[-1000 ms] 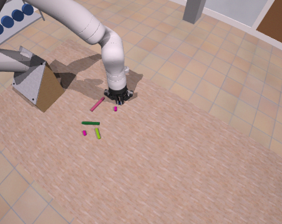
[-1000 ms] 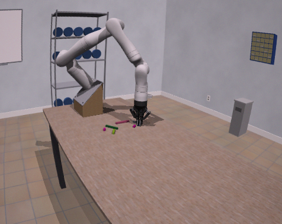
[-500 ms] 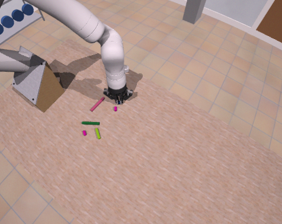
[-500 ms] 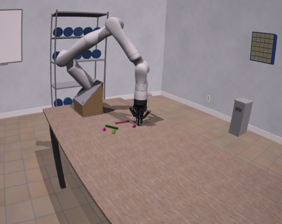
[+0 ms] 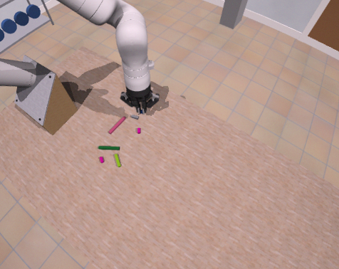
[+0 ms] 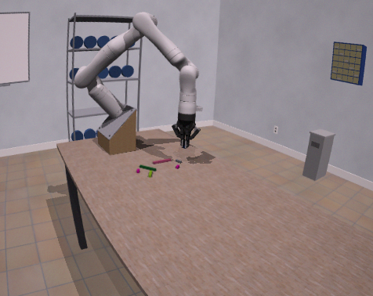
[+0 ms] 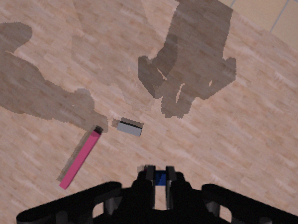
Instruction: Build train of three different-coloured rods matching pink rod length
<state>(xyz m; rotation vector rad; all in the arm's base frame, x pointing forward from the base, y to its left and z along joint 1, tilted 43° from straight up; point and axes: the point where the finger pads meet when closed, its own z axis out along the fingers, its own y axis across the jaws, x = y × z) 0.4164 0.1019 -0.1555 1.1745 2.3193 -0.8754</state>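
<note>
Right now the lime rod is 18 cm to the right of my hand, 10 cm below it and 3 cm ahead of it. From my hand the other things lie so: pink rod (10 cm below, 8 cm behind, 7 cm to the right); then grey rod (10 cm below, 5 cm behind); then blue rod (2 cm below).
</note>
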